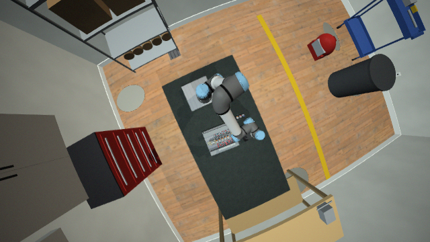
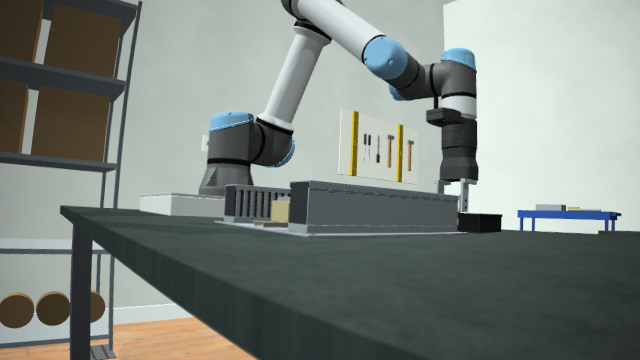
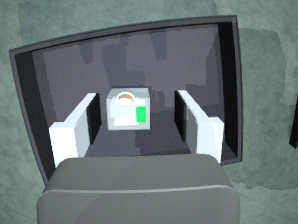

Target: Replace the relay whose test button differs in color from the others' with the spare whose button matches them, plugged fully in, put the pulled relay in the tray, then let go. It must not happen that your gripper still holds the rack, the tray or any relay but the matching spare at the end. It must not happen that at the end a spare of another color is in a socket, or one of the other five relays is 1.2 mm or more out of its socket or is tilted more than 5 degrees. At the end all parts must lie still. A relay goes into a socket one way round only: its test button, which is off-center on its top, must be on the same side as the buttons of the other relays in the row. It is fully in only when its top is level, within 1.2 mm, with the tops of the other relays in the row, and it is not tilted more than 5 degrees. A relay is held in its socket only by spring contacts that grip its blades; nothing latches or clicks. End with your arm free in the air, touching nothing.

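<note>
Now: hand 30 mm above the white relay and 10 mm short of it. Also, from my hand: tray (40 mm below); then panel (270 mm to the right, 50 mm below, 10 mm ahead).
</note>
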